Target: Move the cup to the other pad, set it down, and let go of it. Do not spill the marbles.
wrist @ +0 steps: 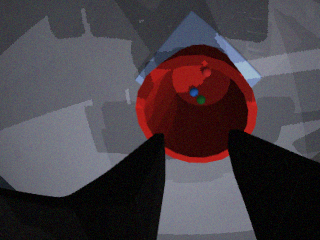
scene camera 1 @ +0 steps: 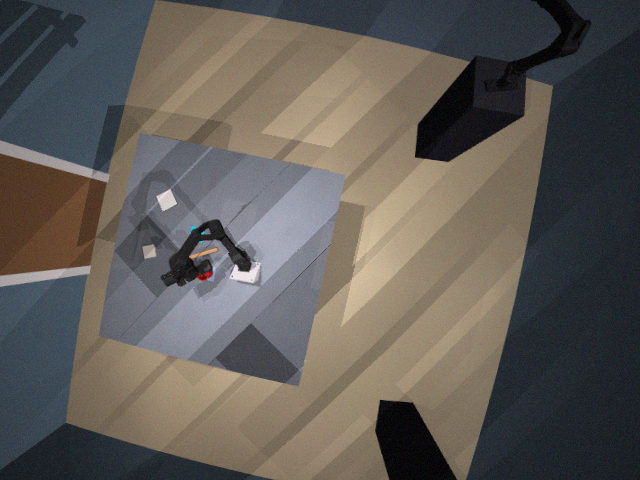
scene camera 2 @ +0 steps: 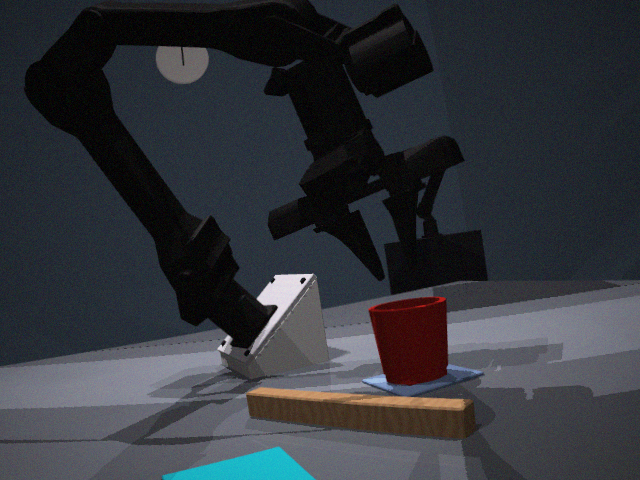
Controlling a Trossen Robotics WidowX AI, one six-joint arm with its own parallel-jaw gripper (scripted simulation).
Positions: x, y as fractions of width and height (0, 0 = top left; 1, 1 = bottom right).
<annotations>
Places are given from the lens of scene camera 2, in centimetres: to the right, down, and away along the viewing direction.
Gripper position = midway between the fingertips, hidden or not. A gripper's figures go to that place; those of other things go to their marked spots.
my gripper (scene camera 2: 0.62, 0.57): 7, 3, 51
red cup (scene camera 2: 0.64, 0.70): 8, 8, 48
wooden bar (scene camera 2: 0.71, 0.87): 9, 12, 35
The marked spots on the red cup and the wooden bar are 13 cm apart.
</annotations>
